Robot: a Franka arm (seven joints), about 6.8 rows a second.
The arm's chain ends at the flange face. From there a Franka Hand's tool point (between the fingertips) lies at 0.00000 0.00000 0.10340 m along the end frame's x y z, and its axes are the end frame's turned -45 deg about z.
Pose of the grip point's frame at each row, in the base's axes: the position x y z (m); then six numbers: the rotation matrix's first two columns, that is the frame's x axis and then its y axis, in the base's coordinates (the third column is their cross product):
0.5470 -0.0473 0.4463 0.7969 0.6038 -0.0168 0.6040 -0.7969 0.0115
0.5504 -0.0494 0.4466 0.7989 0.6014 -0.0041 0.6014 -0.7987 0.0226
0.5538 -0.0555 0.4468 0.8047 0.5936 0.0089 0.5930 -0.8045 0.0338
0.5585 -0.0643 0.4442 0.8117 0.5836 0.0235 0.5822 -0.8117 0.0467
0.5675 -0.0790 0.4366 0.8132 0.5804 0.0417 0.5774 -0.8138 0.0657
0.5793 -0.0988 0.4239 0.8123 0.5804 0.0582 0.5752 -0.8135 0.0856
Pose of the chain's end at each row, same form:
0.5477 -0.0453 0.5497 0.9906 -0.1365 -0.0037 -0.1364 -0.9904 0.0200
0.5493 -0.0473 0.5500 0.9902 -0.1395 0.0131 -0.1397 -0.9900 0.0189
0.5510 -0.0532 0.5501 0.9883 -0.1491 0.0302 -0.1497 -0.9886 0.0176
0.5537 -0.0618 0.5475 0.9856 -0.1613 0.0496 -0.1623 -0.9866 0.0164
0.5600 -0.0760 0.5397 0.9833 -0.1650 0.0759 -0.1667 -0.9858 0.0170
0.5693 -0.0951 0.5267 0.9811 -0.1648 0.1017 -0.1677 -0.9856 0.0194

